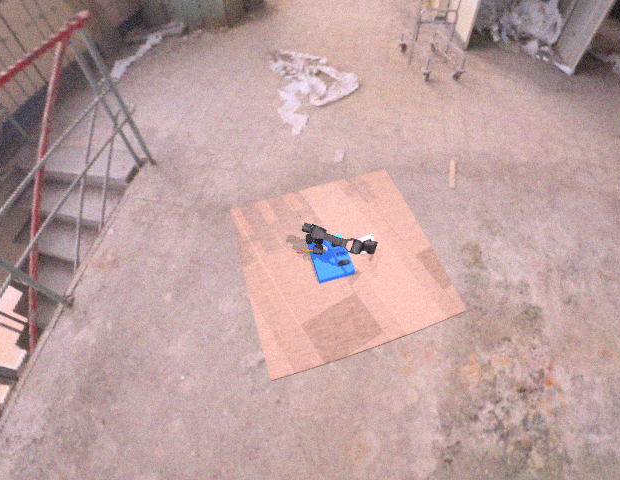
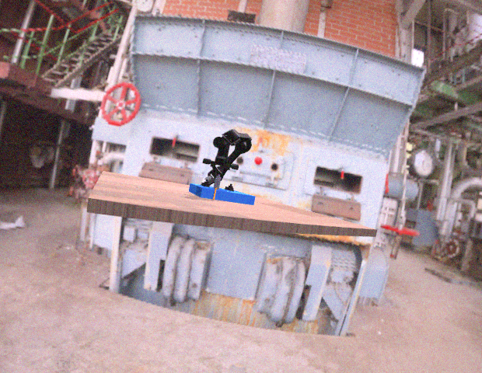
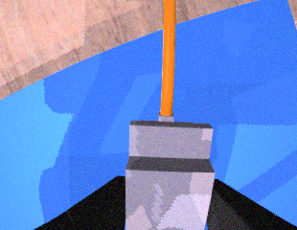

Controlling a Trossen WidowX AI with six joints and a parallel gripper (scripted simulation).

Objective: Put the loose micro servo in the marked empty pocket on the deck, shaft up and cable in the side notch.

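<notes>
Now: the blue deck 70 mm below my gripper tip, 60 mm to the left of it and 20 mm behind it.
</notes>
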